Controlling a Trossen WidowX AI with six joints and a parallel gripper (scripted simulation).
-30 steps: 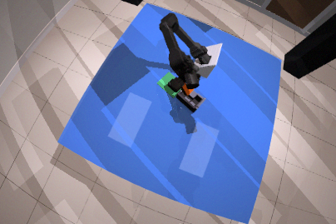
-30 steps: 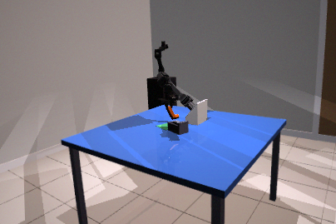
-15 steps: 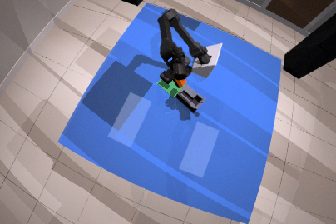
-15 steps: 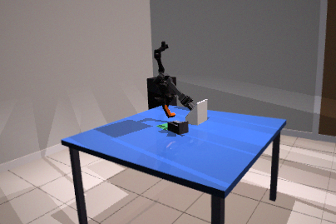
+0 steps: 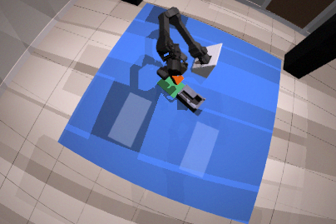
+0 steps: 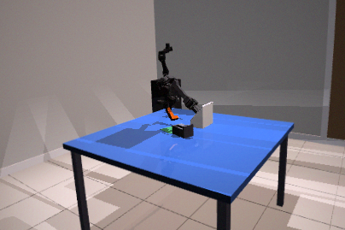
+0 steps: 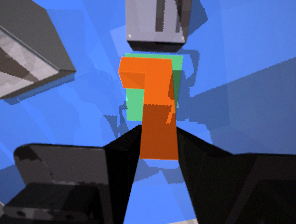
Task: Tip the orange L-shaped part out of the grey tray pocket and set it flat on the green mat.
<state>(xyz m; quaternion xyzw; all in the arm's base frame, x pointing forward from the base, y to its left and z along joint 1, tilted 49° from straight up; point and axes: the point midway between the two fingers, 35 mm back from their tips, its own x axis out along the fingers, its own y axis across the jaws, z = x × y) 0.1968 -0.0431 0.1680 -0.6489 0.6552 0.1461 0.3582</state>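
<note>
Now: the green mat 16 cm below my gripper tip and 2 cm to the left of it. From my gripper tip the other things lie so: orange L-shaped part: 4 cm to the left, 3 cm below, 1 cm behind.
</note>
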